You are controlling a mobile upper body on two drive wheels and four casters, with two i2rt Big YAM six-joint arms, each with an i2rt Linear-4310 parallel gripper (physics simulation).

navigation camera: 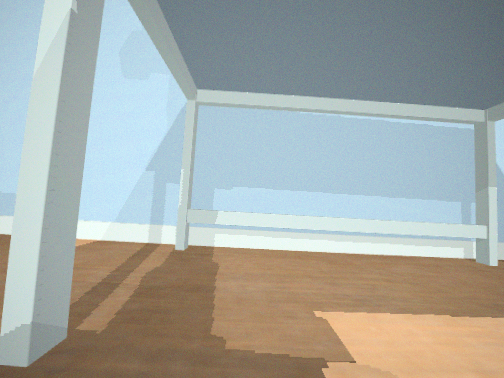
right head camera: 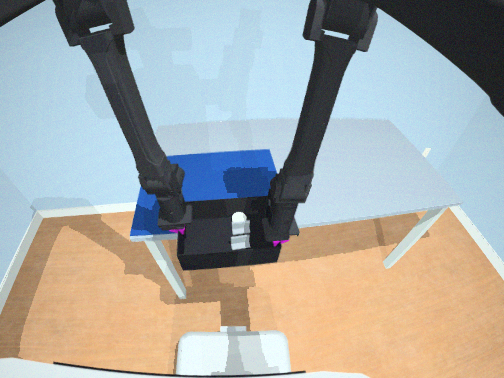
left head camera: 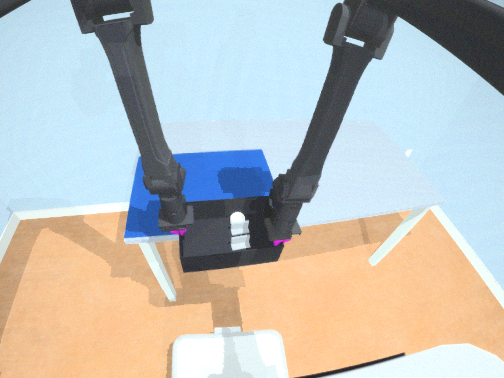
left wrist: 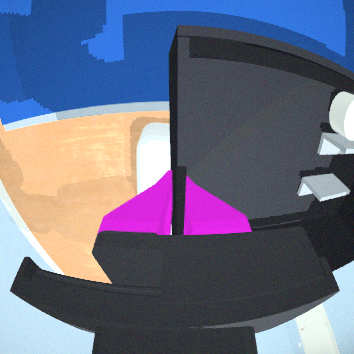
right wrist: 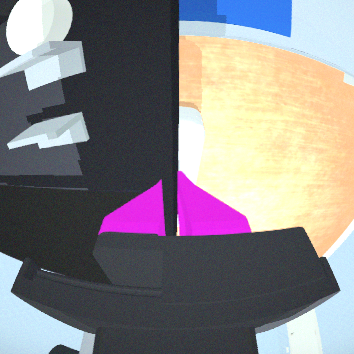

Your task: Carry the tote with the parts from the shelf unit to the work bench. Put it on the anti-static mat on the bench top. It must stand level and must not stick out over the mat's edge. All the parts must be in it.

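Frame: origin at the left arm's base, x ahead, y left, z up, level; metres.
Seen in the pictures: left gripper, fingertip midpoint: (right head camera: pixel 182 232) (left head camera: pixel 181 233) (left wrist: pixel 174 177); right gripper, fingertip midpoint: (right head camera: pixel 275 244) (left head camera: pixel 275 244).
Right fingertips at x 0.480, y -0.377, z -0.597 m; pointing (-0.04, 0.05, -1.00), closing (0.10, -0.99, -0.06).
A point is followed by its place in that frame.
A black tote (left head camera: pixel 229 240) {x 0.518, y -0.231, z -0.627 m} hangs between my two grippers, in front of the near edge of the bench. Its far part overlaps the blue anti-static mat (left head camera: pixel 203 181) {x 0.819, y -0.136, z -0.646 m} in the picture. My left gripper (left head camera: pixel 178 232) {x 0.520, y -0.076, z -0.585 m} is shut on the tote's left wall (left wrist: pixel 177 140) {x 0.571, y -0.070, z -0.527 m}. My right gripper (left head camera: pixel 279 242) {x 0.480, y -0.377, z -0.597 m} is shut on the tote's right wall (right wrist: pixel 171 116). Inside the tote lie a white cylinder (left head camera: pixel 238 218) {x 0.592, y -0.265, z -0.604 m} and two pale grey blocks (left head camera: pixel 239 240) {x 0.504, y -0.262, z -0.605 m}. The parts also show in the left wrist view (left wrist: pixel 330 154) {x 0.540, y -0.272, z -0.628 m} and the right wrist view (right wrist: pixel 42 77) {x 0.548, y -0.261, z -0.622 m}. The tote looks level.
The grey work bench (left head camera: pixel 358 170) {x 0.902, y -0.901, z -0.648 m} stretches to the right of the mat. Its white legs (left head camera: pixel 158 264) {x 0.572, y 0.073, z -0.911 m} stand close to the tote, one just left of it and one at the right (left head camera: pixel 397 240) {x 0.699, y -1.311, z -1.054 m}. The navigation view shows the near leg (navigation camera: pixel 44 183) {x 0.568, y 0.074, z -1.174 m} and the bench underside (navigation camera: pixel 325 44).
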